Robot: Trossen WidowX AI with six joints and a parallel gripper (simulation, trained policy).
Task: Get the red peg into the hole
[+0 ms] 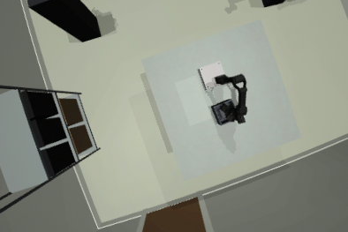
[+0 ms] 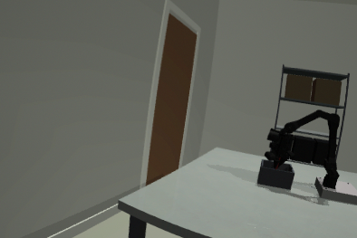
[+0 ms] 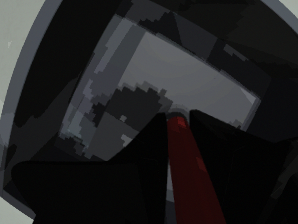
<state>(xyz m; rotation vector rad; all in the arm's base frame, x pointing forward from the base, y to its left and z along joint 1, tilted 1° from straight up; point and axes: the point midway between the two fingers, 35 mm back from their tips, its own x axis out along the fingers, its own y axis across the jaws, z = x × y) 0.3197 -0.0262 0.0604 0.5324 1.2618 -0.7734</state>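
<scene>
The red peg is 3 cm above my gripper tip, 1 cm to the left of it and 1 cm behind it. Also, from my gripper tip: dark box 5 cm below, 1 cm to the left, 1 cm behind.
</scene>
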